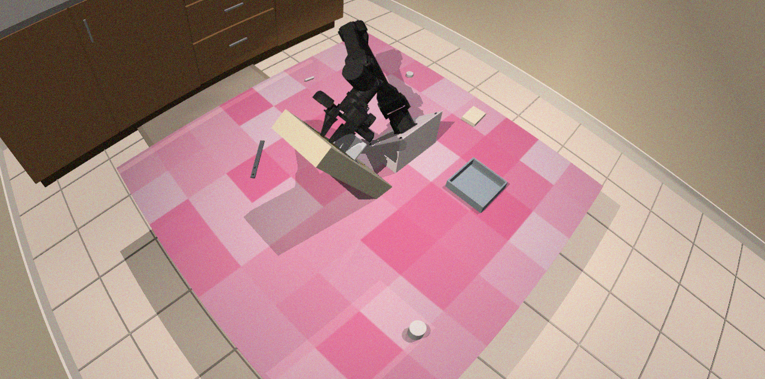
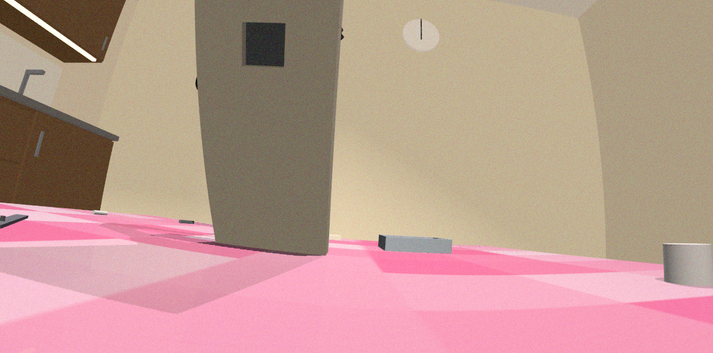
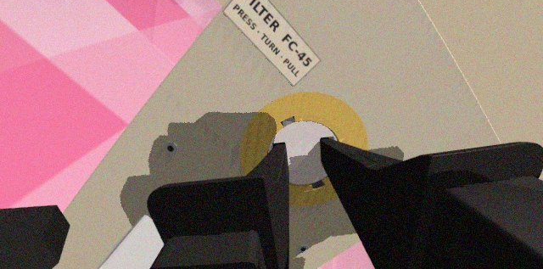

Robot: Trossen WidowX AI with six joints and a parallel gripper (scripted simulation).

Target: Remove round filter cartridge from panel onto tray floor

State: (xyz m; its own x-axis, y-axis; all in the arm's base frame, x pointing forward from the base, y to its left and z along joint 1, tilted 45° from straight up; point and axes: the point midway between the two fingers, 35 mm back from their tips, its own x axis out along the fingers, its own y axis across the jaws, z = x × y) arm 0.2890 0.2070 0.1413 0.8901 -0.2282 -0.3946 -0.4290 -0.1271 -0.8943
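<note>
Now: gripper tip 10 mm short of the white round filter cartridge and 10 mm above it. Also, from my gripper tip: grey tray: 450 mm behind, 270 mm below, 220 mm to the left; beige pad: 690 mm behind, 270 mm below, 30 mm to the right.
</note>
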